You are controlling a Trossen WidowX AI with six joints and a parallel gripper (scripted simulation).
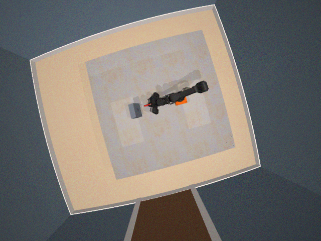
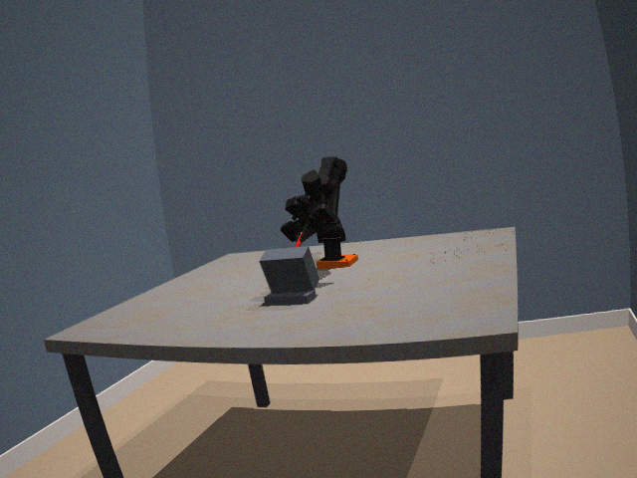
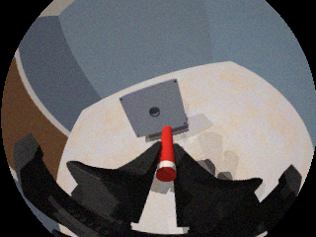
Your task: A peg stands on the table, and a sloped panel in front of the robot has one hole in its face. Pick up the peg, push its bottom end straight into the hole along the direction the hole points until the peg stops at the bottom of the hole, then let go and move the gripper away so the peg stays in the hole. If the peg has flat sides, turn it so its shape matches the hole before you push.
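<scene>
Right now the grey sloped panel is 130 mm ahead of my gripper tip, 30 mm to the left of it and 50 mm below it. From my gripper tip the other things lie so: panel foot 160 mm ahead, 30 mm to the left, 130 mm below; then red peg 10 mm behind, 10 mm above.
</scene>
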